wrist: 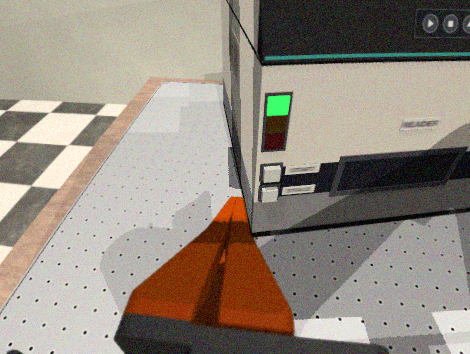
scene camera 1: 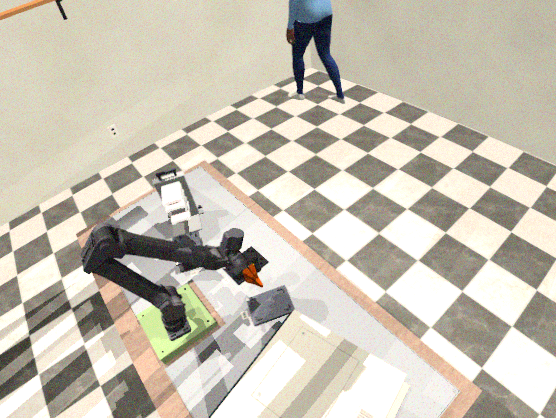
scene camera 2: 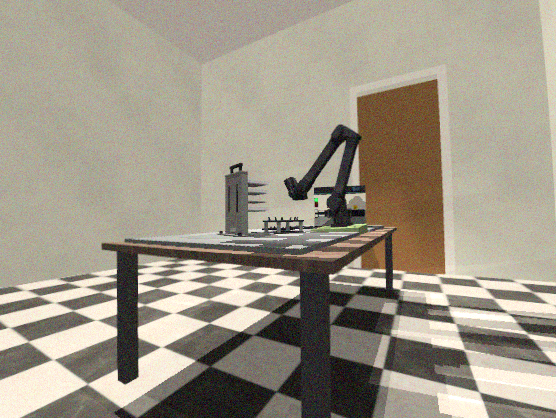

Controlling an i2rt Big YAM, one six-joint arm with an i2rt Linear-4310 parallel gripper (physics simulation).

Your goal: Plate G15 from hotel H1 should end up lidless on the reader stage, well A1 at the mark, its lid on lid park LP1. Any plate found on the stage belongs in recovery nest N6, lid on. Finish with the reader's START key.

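Places are measured from the arm's base along level axes (x ahead, y left, z up), in millimetres.
Where they show: gripper, fingertip midpoint: (wrist: 237, 205) (scene camera 1: 262, 286) (scene camera 2: 305, 195); arm's base, origin of the base link: (scene camera 1: 176, 324) (scene camera 2: 342, 225).
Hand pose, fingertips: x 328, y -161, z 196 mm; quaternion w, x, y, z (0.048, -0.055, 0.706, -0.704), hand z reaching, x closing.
Things, the pixels of their centre, and the offset from my fingertips.
- upper key, body centre: (wrist: 271, 172) dx +0, dy -149, dz -102 mm
- lower key, body centre: (wrist: 268, 193) dx +0, dy -149, dz -134 mm
- reader, body centre: (wrist: 344, 72) (scene camera 1: 310, 410) (scene camera 2: 339, 207) dx -76, dy -388, dz -72 mm
- hotel tower, body centre: (scene camera 2: 244, 200) (scene camera 1: 176, 200) dx -102, dy +683, dz -70 mm
- dark grey flat fixture, body centre: (scene camera 1: 270, 304) dx +20, dy +42, dz -210 mm
My gripper (scene camera 1: 261, 285) (wrist: 237, 205) has orange fingers, shut with nothing between them. In the wrist view its tips appear just left of and below the reader's two white keys, an upper key (wrist: 271, 173) and a lower key (wrist: 269, 194); contact does not show. The key labels are too blurred to read. The reader (scene camera 1: 292, 367) (wrist: 350, 97) has a green light (wrist: 278, 105) lit above two dim ones. Its dark front panel (wrist: 400, 171) looks closed; no stage or plate shows there. The hotel tower (scene camera 2: 237, 202) stands at the table's far end from the reader. Plate G15 cannot be told apart.
A dark grey flat fixture (scene camera 1: 270, 304) lies between the gripper and the reader. White pieces (scene camera 1: 173, 196) sit at the hotel end. A low black stand with pegs (scene camera 2: 283, 221) is near the tower. The arm's base stands on a green plate (scene camera 1: 156, 334). A person (scene camera 1: 313, 35) stands beyond the table.
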